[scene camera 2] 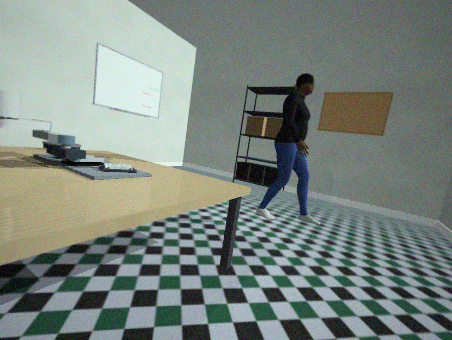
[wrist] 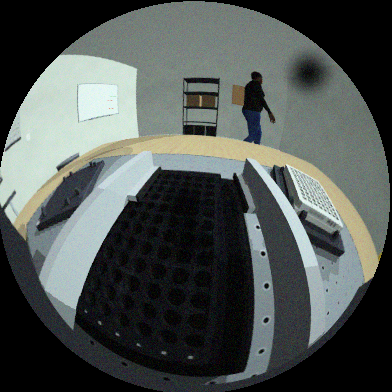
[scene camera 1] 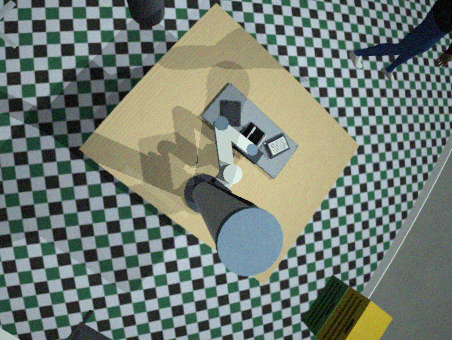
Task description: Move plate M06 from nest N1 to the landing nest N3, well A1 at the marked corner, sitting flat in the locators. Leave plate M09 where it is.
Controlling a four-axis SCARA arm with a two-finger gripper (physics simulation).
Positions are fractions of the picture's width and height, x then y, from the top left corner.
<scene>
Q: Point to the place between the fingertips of my gripper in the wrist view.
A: At 0.50,0.41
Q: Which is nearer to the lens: the black well plate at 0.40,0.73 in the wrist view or the white plate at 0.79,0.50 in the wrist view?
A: The black well plate.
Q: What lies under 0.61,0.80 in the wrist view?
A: A black nest.
</scene>
